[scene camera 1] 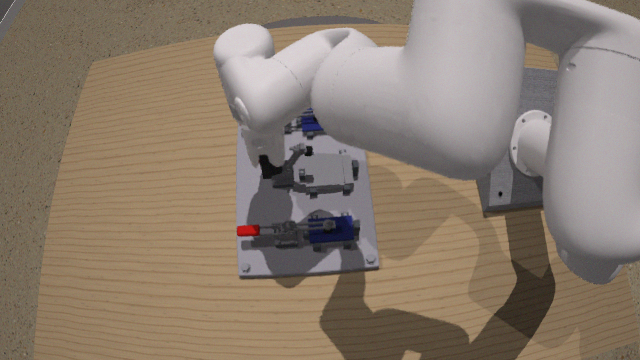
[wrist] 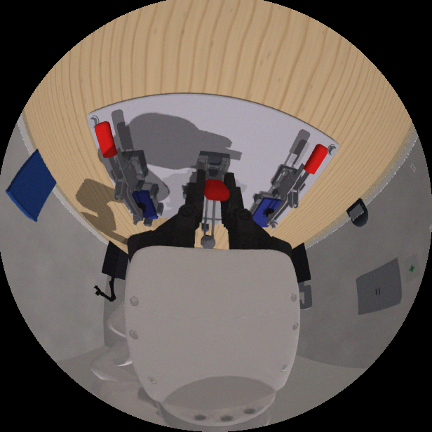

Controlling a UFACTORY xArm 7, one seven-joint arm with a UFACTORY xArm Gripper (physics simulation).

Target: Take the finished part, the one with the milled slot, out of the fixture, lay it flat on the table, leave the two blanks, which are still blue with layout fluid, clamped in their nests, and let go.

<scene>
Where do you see a blue blank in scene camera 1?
344, 227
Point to a finished part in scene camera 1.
323, 171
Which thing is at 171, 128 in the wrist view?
A fixture plate.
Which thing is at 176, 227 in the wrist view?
My gripper.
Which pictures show my gripper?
Scene camera 1 and the wrist view: all of them.
</scene>
